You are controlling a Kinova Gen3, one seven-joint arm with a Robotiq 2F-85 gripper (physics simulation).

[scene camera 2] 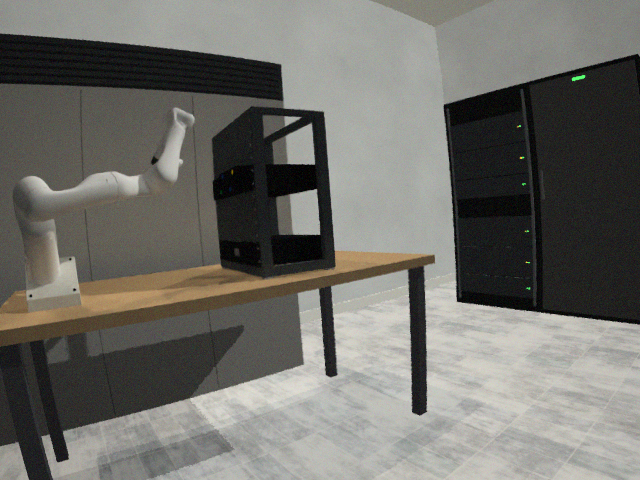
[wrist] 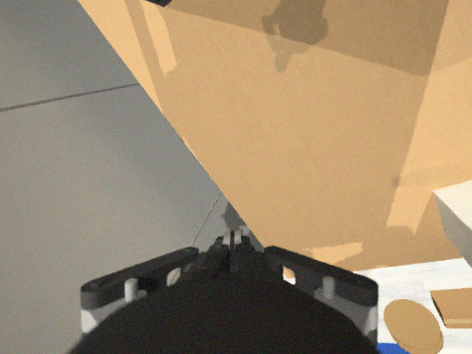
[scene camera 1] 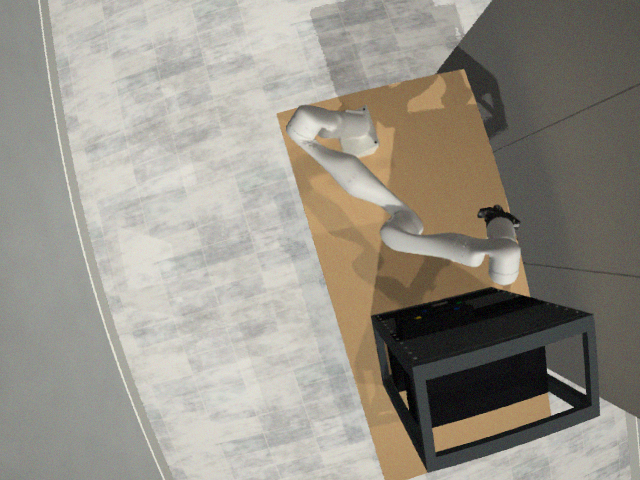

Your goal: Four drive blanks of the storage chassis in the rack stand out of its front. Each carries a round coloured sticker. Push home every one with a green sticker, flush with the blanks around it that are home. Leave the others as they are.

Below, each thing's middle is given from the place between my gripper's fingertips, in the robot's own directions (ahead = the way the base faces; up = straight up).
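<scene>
The rack [scene camera 1: 462,356] is 50 mm lower than my hand, 170 mm to the right of it and 430 mm ahead of it.
</scene>
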